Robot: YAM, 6 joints.
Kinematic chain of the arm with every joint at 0, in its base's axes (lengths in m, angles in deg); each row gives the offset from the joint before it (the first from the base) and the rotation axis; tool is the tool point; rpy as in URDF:
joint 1: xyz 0 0 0.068 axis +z
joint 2: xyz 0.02 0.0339 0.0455 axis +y
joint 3: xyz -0.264 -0.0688 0 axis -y
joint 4: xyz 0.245 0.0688 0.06 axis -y
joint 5: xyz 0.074 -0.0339 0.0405 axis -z
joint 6: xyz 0.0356 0 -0.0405 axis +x
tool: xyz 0 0 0 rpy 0 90 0
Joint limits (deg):
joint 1: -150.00..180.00
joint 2: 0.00..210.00
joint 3: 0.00..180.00
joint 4: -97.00..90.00
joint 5: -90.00..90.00
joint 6: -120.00..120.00
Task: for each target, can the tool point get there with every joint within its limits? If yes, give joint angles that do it. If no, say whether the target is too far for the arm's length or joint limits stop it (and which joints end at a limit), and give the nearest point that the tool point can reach.
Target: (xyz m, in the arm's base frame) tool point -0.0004 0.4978 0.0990
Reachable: yes | joints 86.89 140.35 81.18 57.19 -50.25 -69.86
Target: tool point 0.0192 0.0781 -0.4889
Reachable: no: joint limits stop it (at a limit: joint 2) | nearest point 0.0303 0.1231 -0.3592 | short by 0.138 m
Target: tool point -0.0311 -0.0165 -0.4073
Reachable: no: joint limits stop it (at a limit: joint 1, joint 2) | nearest point -0.0647 -0.0369 -0.3357 | short by 0.082 m
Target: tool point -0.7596 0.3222 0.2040
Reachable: no: too far | nearest point -0.5910 0.2507 0.1834 | short by 0.184 m
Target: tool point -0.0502 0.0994 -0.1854
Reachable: yes | joints 101.08 180.55 46.09 13.36 -58.00 63.97
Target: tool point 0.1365 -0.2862 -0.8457
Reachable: no: too far | nearest point 0.1199 -0.2513 -0.3791 | short by 0.468 m
